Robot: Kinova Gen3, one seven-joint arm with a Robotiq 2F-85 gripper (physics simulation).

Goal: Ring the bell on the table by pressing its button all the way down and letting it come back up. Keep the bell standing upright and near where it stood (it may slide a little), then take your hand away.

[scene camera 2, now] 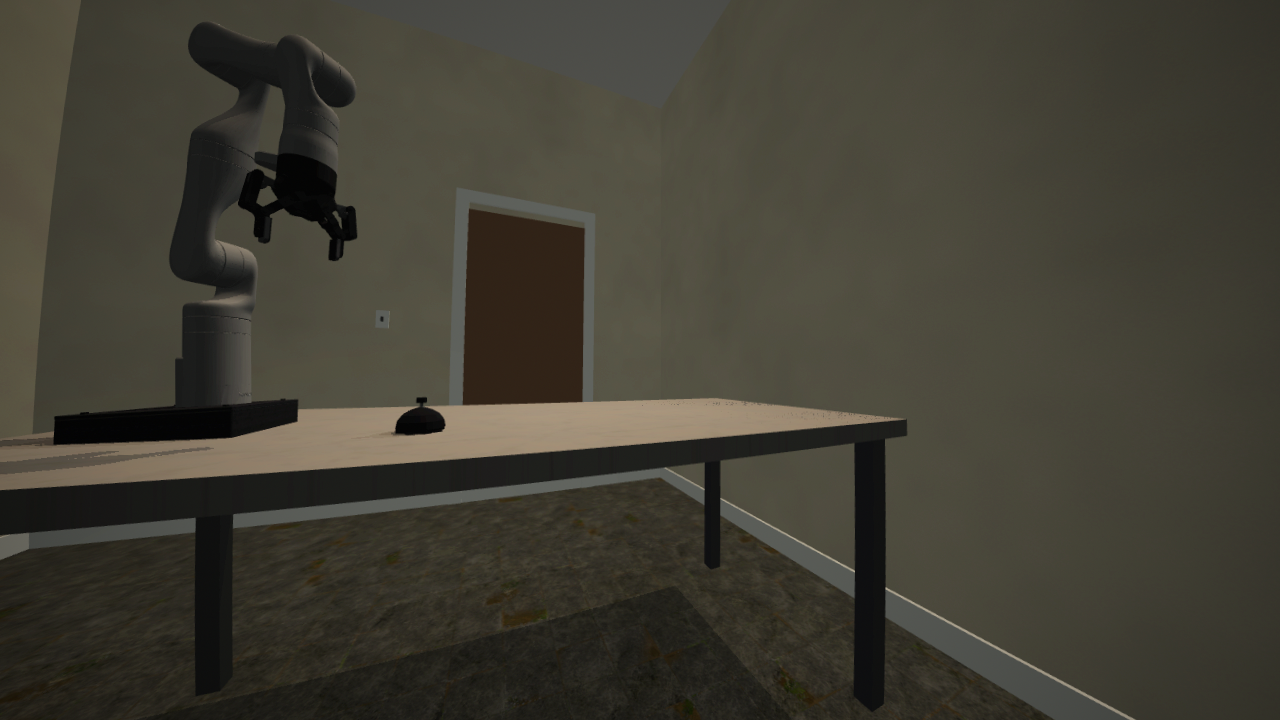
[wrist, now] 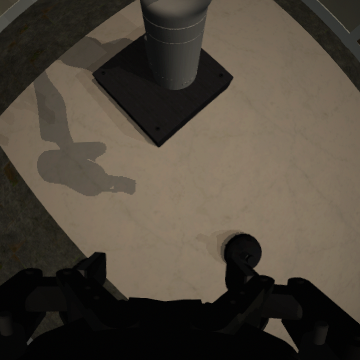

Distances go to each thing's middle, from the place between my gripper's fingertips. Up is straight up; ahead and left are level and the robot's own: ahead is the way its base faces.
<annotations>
The black domed bell (scene camera 2: 422, 420) is 280 mm below my hand, 180 mm ahead of it and 50 mm to the left of it.
</annotations>
